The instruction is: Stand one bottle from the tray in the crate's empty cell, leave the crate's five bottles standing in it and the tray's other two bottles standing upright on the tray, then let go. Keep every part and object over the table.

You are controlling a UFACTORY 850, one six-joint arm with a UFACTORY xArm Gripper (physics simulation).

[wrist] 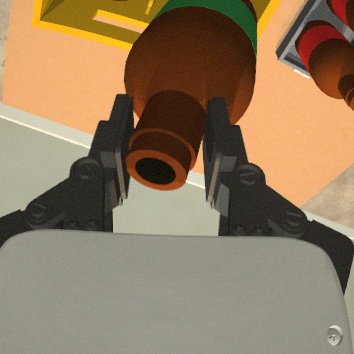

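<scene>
A brown bottle with a green band fills the top middle of the wrist view, its open mouth toward the camera. My gripper is shut on its neck, and the bottle leans between the fingers, its mouth toward the left finger. The yellow crate shows in part at the top left, behind the bottle; most of its cells are cut off or hidden. The grey tray shows in part at the top right. One brown bottle with a red band stands in it, and part of another red-banded bottle shows at the corner.
An orange surface lies under the crate and tray. Its near edge and a pale strip run across the view behind the fingers. A grey-green area lies on the near side. The held bottle's base is out of view.
</scene>
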